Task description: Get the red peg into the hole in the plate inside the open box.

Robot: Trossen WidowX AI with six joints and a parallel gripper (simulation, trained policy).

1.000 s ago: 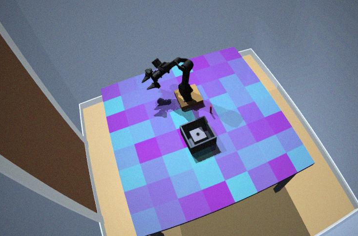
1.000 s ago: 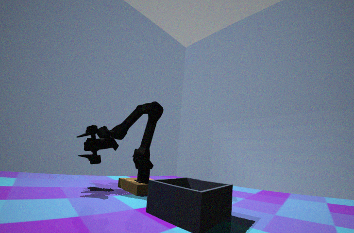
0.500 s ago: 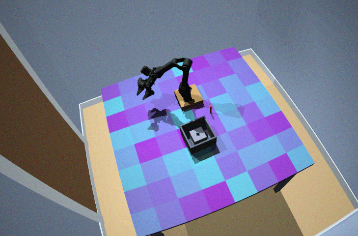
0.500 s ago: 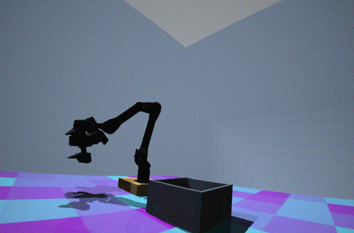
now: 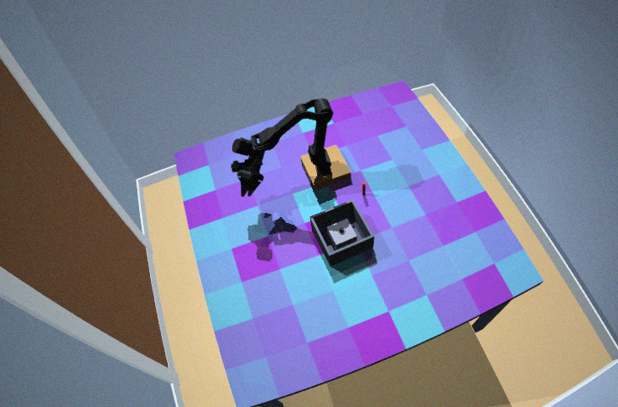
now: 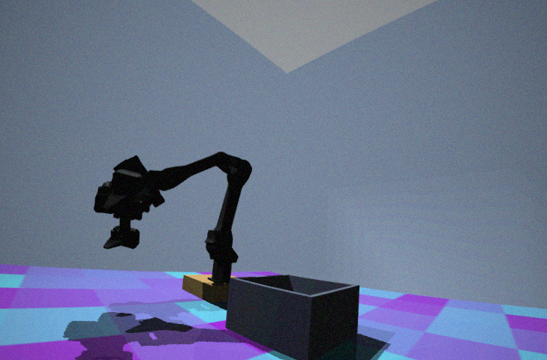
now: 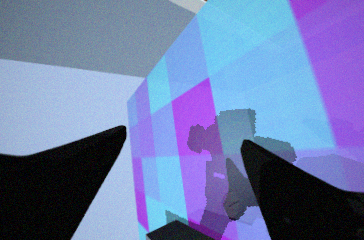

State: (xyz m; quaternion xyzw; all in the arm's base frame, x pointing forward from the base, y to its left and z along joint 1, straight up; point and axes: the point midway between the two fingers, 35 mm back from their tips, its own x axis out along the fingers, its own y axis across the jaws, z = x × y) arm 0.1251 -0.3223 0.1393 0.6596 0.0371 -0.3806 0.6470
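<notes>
My gripper tip is 1 cm past the red peg, 49 cm to the right of it and 12 cm above it. Round my gripper tip: plate (18 cm ahead, 35 cm to the left, 12 cm below); dark box (18 cm ahead, 35 cm to the left, 14 cm below).
</notes>
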